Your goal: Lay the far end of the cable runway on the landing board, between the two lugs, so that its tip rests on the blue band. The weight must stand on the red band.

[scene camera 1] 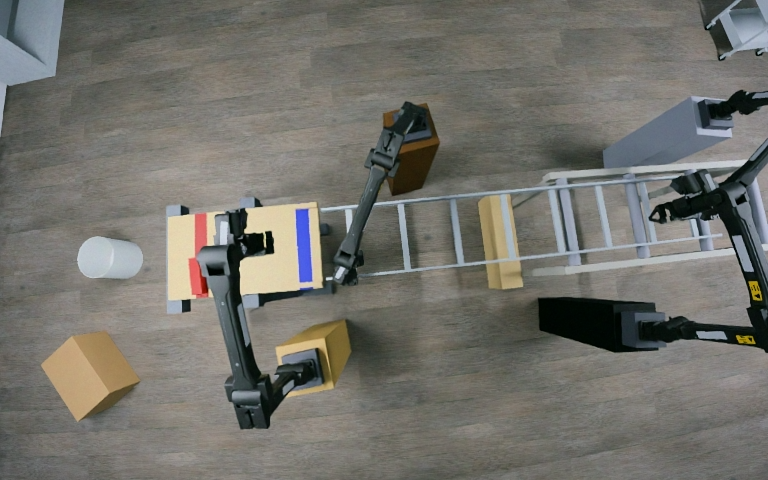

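Note:
The landing board (274,274) lies at the left, with a blue band (304,246) near its right edge and a red band (200,229) toward its left. A red block (195,276), likely the weight, is at the red band's lower part, partly hidden by an arm. The cable runway (403,236) reaches from the right to the board's right edge; no tip shows over the blue band. I cannot make out the lugs clearly. The lower-left arm's gripper (270,242) is above the board. The upper-middle arm's gripper (346,276) is at the runway's lower rail. The right arm's gripper (655,215) is above the runway. Their finger states are unclear.
A yellow block (502,278) lies under the runway. A pale frame (566,270) is at the right. Pedestals stand at brown (416,164), yellow (338,353), black (583,322) and grey (656,135). A white cylinder (110,257) and a cardboard box (90,373) are at the left.

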